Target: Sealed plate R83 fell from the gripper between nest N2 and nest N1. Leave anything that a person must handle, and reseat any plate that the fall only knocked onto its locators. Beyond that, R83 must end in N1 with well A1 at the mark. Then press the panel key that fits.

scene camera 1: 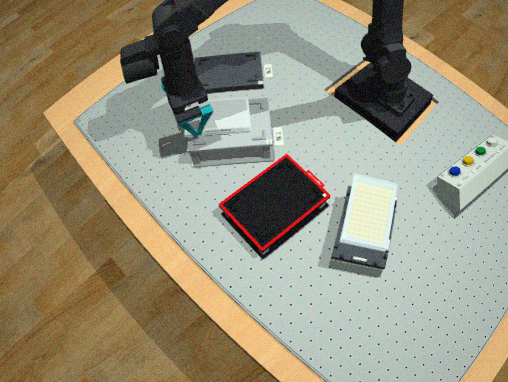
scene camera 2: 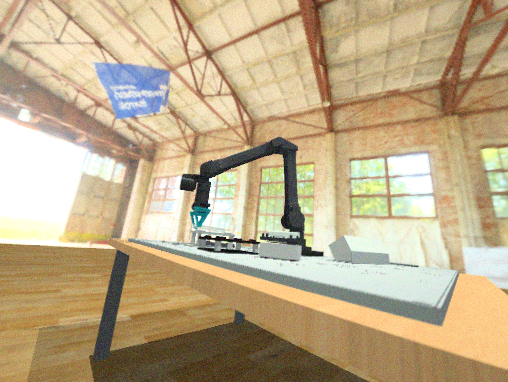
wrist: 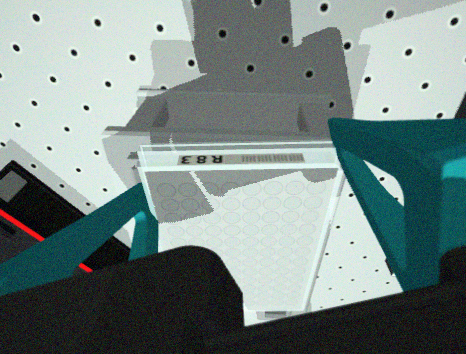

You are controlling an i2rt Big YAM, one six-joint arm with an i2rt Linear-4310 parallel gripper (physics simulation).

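Places are measured from the arm's base along level axes (x right, y back, z down), in metres.
Where they show: gripper, between the fingertips: (scene camera 1: 191, 121) (scene camera 2: 197, 228) (wrist: 235, 164); arm's base, origin of its link: (scene camera 1: 387, 95).
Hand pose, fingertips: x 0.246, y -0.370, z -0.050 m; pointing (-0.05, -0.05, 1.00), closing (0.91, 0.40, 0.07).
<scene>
Things, the pixels of their top centre, and the offset from my fingertips. "pt": a spot on its surface instead.
- Clear plate R83, centre of its top: (wrist: 240, 266) (scene camera 1: 216, 111) (scene camera 2: 210, 225) dy +0.040, dx -0.035, dz -0.015 m
- raised grey nest, a spot on its surface: (wrist: 235, 112) pt dy +0.002, dx -0.005, dz +0.066 m
- nest's card, a spot on its surface: (scene camera 1: 278, 136) pt dy +0.117, dx -0.125, dz +0.070 m
- dark nest, centre of its top: (scene camera 1: 226, 67) (scene camera 2: 218, 241) dy +0.188, dx +0.091, dz +0.048 m
- key panel, centre of its top: (scene camera 1: 484, 158) (scene camera 2: 359, 237) dy +0.325, dx -0.525, dz -0.013 m
- black nest with a red outline, centre of its top: (wrist: 30, 288) (scene camera 1: 275, 198) (scene camera 2: 230, 237) dy -0.016, dx -0.229, dz +0.025 m
- pale yellow welled plate, centre of its top: (scene camera 1: 371, 208) (scene camera 2: 284, 230) dy +0.061, dx -0.385, dz -0.010 m
Clear plate R83 (scene camera 1: 234, 115) (wrist: 250, 220) is between the teal fingers of my gripper (scene camera 1: 197, 120) (scene camera 2: 198, 225) (wrist: 235, 164), which is shut on its sides. Its R83 label strip appears upside down in the wrist view. It is low over the raised grey nest (scene camera 1: 230, 156) (wrist: 235, 112); contact is unclear. The number on that nest's card (scene camera 1: 278, 136) is hard to read. A dark nest (scene camera 1: 230, 72) with its own card (scene camera 1: 268, 70) lies behind. The key panel (scene camera 1: 452, 192) (scene camera 2: 357, 251) has blue, yellow, green and white keys. The A1 corner cannot be made out.
A black nest with a red outline (scene camera 1: 275, 200) stands in front of the grey nest. Right of it, a pale yellow welled plate (scene camera 1: 370, 212) sits on a dark and grey stand (scene camera 1: 360, 257). The arm's base (scene camera 1: 382, 102) is at the back right.
</scene>
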